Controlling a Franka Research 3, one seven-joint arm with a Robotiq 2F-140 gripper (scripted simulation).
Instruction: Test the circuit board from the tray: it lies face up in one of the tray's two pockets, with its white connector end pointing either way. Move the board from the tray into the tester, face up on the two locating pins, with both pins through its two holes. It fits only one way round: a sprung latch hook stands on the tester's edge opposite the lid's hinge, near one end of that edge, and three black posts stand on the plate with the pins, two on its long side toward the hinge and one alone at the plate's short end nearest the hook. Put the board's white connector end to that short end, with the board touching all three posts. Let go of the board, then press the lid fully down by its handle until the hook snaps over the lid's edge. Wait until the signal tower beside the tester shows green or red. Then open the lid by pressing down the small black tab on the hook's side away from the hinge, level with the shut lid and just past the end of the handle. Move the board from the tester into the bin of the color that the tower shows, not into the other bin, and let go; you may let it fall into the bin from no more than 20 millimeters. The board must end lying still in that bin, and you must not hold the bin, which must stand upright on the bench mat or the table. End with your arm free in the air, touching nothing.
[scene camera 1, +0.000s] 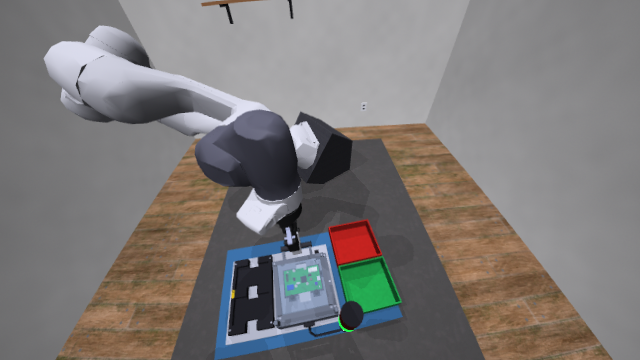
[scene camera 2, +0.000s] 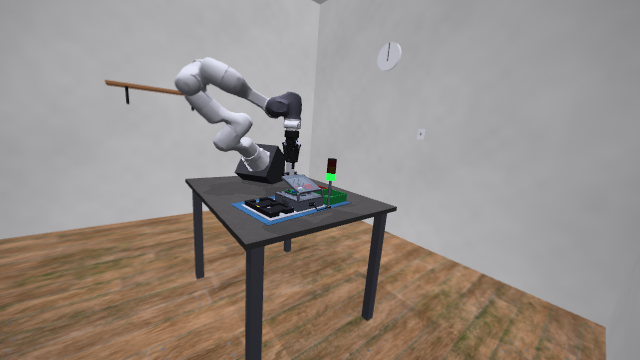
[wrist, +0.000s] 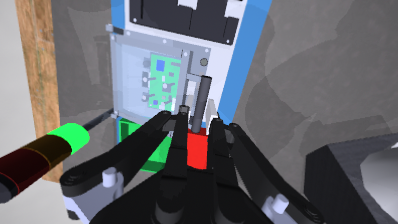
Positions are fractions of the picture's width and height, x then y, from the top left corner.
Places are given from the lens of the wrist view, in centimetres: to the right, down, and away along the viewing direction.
my gripper (wrist: 0.50, 0.47): 0, -1, 22
green bin (wrist: 0.39, 0.73): -14, 16, 45
red bin (wrist: 0.50, 0.64): 0, 9, 42
clear lid (wrist: 0.37, 0.35): -9, -6, 23
The marked spots on the clear lid and the red bin are 26 cm apart.
